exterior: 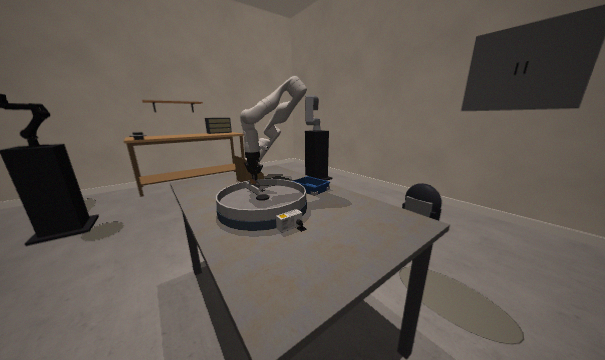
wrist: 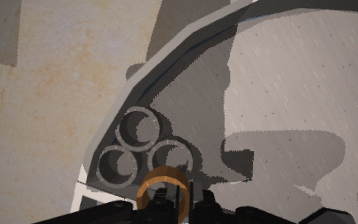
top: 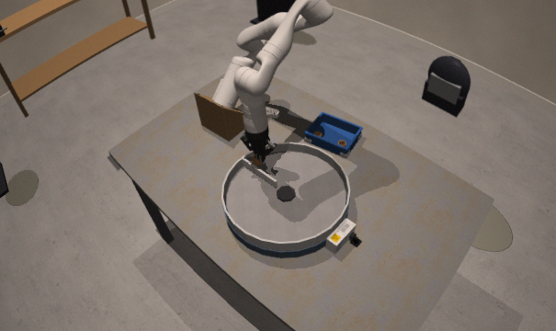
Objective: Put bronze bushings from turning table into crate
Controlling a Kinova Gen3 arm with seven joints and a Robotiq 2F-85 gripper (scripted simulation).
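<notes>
Right now the blue crate is 40 mm ahead of my hand, 340 mm to the left of it and 100 mm below it. The rest, counted from my hand: round turning table 140 mm ahead, 20 mm to the right, 70 mm below.
</notes>
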